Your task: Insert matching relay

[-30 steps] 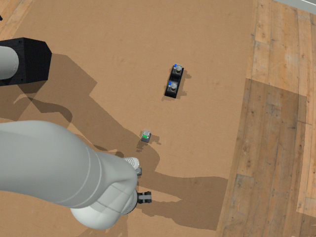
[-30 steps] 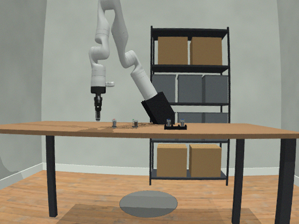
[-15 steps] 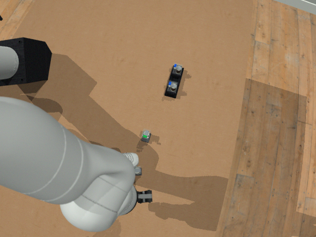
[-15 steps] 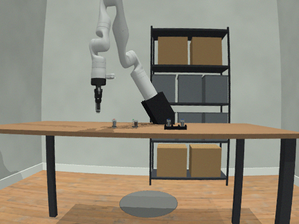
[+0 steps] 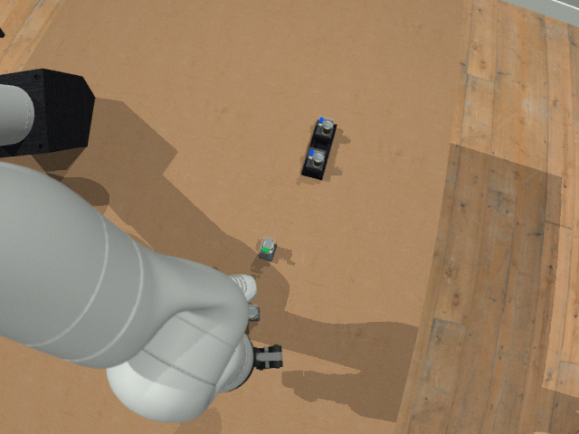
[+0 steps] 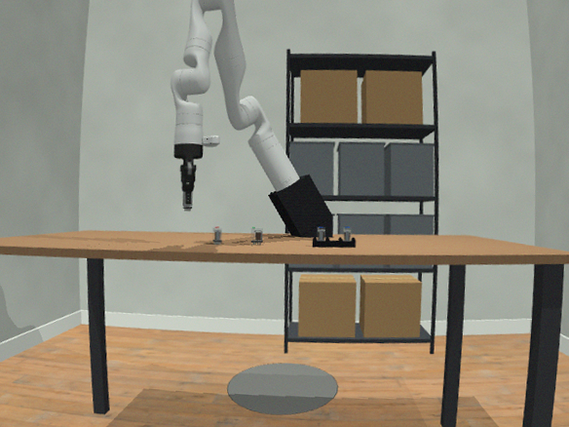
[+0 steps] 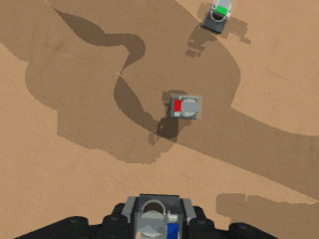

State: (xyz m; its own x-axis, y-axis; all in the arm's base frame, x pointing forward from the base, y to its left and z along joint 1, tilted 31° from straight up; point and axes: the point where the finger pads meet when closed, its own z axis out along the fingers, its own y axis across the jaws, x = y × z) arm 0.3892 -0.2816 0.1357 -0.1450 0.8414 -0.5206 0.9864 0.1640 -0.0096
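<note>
Now: the rack 370 mm to the left of my hand, 110 mm below it and 100 mm ahead of it.
</note>
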